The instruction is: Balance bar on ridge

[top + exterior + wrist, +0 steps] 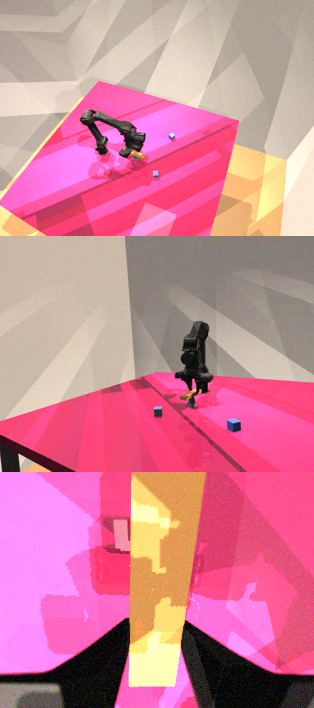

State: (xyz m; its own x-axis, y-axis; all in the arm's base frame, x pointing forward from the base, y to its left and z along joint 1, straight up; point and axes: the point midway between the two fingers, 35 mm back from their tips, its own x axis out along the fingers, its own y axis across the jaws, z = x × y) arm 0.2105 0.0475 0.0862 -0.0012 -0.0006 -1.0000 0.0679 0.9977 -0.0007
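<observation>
Right now my gripper tip is 30 mm short of the yellow bar. Also, from my gripper tip: dark blue cube (200 mm ahead, 250 mm to the left, 40 mm below); then light blue cube (210 mm ahead, 70 mm to the right, 40 mm below).
</observation>
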